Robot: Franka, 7 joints.
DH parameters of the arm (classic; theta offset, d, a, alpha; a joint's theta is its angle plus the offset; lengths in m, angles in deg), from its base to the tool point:
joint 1: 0 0.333 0 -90
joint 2: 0 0 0 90
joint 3: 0 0.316 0.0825 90
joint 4: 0 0 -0.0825 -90
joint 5: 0 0.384 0 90
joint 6: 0 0 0.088 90
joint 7: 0 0.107 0 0
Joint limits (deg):
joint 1: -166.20..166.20
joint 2: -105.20..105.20
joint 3: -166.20..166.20
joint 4: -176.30..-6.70
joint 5: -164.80..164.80
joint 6: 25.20..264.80
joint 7: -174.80..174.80
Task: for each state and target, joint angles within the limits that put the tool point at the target. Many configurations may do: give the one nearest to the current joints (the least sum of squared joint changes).
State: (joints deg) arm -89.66 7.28 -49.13 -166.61 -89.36 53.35 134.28
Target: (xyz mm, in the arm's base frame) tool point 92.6 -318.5 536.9
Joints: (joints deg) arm -51.16 -22.90 1.21 -147.04 -96.16 39.62 134.28
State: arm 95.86 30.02 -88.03 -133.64 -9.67 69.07 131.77
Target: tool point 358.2 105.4 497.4
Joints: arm 114.27 44.45 -106.52 -119.34 -16.87 52.91 131.77
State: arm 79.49 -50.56 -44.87 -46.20 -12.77 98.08 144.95
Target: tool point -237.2 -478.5 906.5
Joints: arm 43.90 -65.64 -27.49 -33.48 -7.71 89.09 144.95
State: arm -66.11 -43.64 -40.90 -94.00 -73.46 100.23 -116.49
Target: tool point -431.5 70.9 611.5
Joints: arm -98.39 -64.07 -47.73 -118.52 -64.51 77.90 -116.49
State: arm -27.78 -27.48 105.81 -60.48 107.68 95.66 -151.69
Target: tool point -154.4 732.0 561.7
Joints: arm -42.08 -46.54 109.96 -68.55 107.22 100.55 -151.69
